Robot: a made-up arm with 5 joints.
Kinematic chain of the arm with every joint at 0, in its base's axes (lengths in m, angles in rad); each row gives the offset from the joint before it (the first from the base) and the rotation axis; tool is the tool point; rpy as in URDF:
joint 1: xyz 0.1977 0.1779 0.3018 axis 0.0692 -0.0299 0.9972
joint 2: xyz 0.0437 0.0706 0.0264 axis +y
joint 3: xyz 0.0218 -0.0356 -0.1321 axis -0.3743 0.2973 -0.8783
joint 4: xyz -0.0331 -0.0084 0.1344 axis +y
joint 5: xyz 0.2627 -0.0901 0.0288 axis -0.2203 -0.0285 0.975
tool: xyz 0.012 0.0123 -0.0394 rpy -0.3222 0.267 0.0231
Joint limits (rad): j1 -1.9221..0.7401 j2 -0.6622..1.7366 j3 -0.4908..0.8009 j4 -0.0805..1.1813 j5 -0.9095..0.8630
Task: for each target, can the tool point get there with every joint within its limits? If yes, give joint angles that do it. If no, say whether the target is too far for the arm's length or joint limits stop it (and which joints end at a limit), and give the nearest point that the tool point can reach.
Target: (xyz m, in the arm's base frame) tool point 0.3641 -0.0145 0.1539
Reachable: yes | joints -0.7722 0.3764 -0.2064 0.3202 -0.3481
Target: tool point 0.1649 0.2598 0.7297
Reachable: no: joint limits stop it (at a limit: joint 1, joint 2, joint 3, joint 4) | nearest point 0.3500 0.3362 0.5351 | short by 0.279 m
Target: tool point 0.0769 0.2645 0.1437
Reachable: yes | joints -1.2812 1.0437 0.2452 1.0676 0.2411
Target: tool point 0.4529 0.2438 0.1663
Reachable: yes | joints 0.4832 0.1105 0.0449 0.4992 -0.6748
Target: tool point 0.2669 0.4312 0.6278
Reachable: no: joint limits stop it (at a limit: joint 1, joint 2, joint 3, joint 4) | nearest point 0.3505 0.3363 0.5355 | short by 0.157 m
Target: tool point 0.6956 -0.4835 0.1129
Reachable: no: too far | nearest point 0.3898 -0.0768 0.2371 | short by 0.524 m
